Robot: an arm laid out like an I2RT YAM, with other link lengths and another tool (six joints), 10 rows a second.
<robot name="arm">
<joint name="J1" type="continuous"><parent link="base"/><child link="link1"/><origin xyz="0 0 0.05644" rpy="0 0 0"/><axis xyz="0 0 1"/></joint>
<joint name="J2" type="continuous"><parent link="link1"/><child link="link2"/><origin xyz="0.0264 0.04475 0.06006" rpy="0 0 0"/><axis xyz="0 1 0"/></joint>
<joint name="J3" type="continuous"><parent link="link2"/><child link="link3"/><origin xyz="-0.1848 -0.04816 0" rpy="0 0 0"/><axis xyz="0 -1 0"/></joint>
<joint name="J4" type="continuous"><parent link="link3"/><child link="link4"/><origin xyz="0.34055 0.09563 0.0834" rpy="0 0 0"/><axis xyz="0 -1 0"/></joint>
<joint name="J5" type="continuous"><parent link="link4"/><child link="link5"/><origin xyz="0.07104 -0.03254 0.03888" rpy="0 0 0"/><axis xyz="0 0 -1"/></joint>
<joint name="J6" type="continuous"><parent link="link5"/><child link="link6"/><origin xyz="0.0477 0 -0.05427" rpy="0 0 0"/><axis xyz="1 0 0"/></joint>
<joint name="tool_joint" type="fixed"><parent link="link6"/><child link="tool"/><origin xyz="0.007 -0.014 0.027" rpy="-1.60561 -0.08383 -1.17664"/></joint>
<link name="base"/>
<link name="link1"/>
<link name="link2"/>
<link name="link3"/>
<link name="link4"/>
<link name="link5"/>
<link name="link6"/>
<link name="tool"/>
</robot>
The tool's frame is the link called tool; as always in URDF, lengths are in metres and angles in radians. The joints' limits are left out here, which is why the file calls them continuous.
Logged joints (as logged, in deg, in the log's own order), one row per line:
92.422 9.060 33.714 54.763 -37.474 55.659
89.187 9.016 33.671 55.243 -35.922 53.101
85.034 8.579 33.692 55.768 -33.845 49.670
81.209 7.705 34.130 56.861 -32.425 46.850
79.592 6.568 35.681 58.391 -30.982 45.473
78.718 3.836 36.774 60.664 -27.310 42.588
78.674 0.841 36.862 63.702 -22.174 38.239
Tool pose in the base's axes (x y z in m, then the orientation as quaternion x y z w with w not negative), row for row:
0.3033 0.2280 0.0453 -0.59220 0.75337 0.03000 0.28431
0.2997 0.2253 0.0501 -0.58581 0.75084 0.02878 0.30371
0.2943 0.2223 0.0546 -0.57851 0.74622 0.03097 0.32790
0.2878 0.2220 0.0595 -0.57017 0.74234 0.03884 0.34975
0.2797 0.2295 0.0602 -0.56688 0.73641 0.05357 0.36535
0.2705 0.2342 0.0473 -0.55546 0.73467 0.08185 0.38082
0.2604 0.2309 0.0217 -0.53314 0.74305 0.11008 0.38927
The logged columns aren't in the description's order. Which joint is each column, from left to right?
Columns, left to right: J2, J5, J1, J6, J4, J3.
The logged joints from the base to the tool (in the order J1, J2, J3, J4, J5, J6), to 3 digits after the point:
33.714 92.422 55.659 -37.474 9.060 54.763
33.671 89.187 53.101 -35.922 9.016 55.243
33.692 85.034 49.670 -33.845 8.579 55.768
34.130 81.209 46.850 -32.425 7.705 56.861
35.681 79.592 45.473 -30.982 6.568 58.391
36.774 78.718 42.588 -27.310 3.836 60.664
36.862 78.674 38.239 -22.174 0.841 63.702

